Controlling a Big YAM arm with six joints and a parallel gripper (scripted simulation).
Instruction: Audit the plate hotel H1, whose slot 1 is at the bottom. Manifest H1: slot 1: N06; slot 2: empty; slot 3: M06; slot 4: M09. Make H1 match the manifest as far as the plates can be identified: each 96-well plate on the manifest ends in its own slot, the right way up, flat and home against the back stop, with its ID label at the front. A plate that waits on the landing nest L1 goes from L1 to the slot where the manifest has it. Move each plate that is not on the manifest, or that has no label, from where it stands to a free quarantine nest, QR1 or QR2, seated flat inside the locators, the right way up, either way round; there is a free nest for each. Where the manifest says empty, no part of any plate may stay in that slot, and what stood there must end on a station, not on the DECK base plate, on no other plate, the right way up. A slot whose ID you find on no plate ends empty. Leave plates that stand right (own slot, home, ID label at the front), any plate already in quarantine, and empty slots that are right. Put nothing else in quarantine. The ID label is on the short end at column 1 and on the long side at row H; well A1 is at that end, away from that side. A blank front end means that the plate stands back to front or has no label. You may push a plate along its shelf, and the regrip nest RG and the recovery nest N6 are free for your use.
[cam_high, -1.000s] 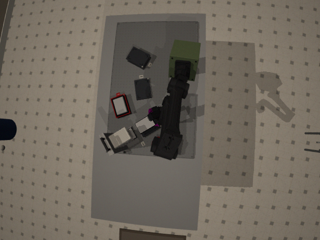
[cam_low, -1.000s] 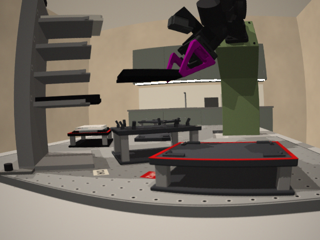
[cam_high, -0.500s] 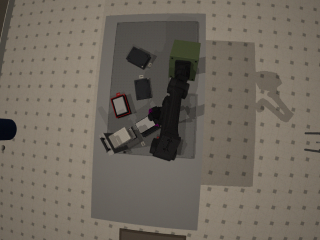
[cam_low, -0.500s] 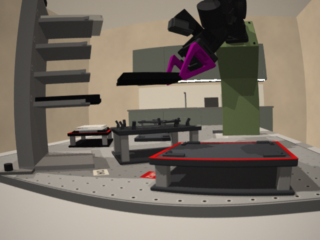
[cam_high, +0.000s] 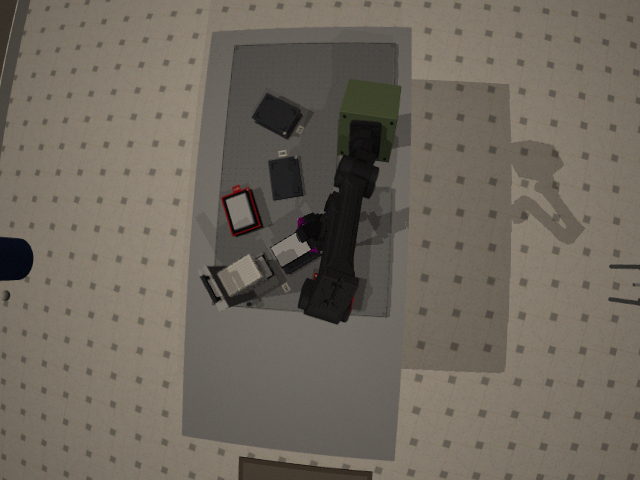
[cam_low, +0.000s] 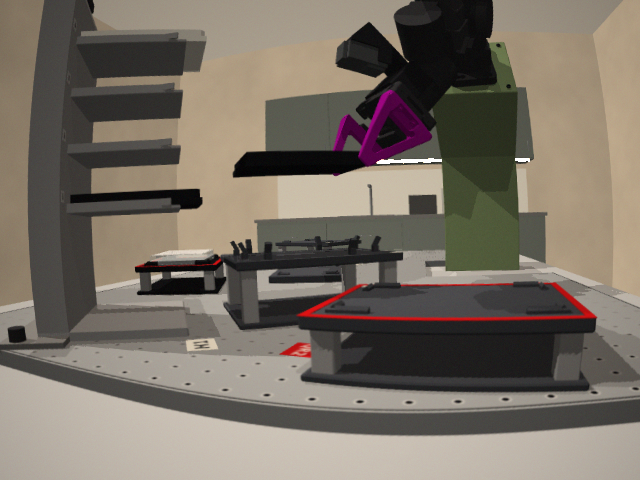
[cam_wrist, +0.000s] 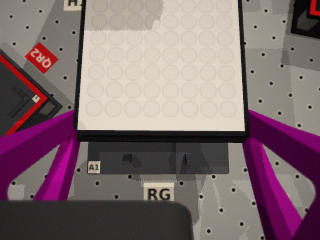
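The regrip nest RG is 40 mm ahead of my hand, 40 mm to the left of it and 100 mm below it. The rest, counted from my hand: quarantine nest QR2: 110 mm behind, 180 mm to the left, 120 mm below; then QR2 tag: 10 mm behind, 170 mm to the left, 160 mm below; then A1 mark: 50 mm behind, 30 mm to the left, 100 mm below.
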